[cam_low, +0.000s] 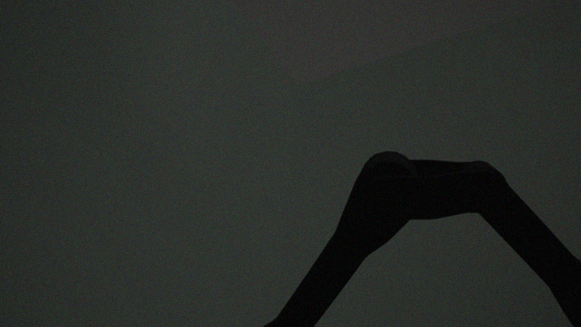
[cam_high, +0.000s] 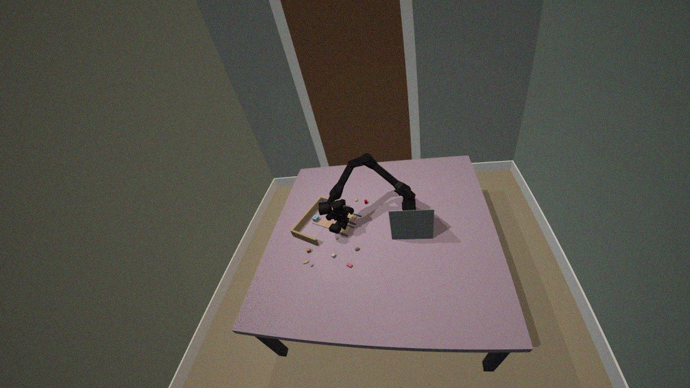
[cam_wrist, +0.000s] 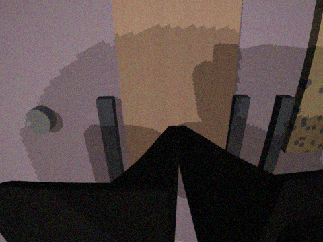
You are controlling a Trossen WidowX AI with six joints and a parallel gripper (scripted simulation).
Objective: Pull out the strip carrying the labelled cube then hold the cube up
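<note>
Right now the strip is 9 cm ahead of my gripper tip and 3 cm to the right of it.
</note>
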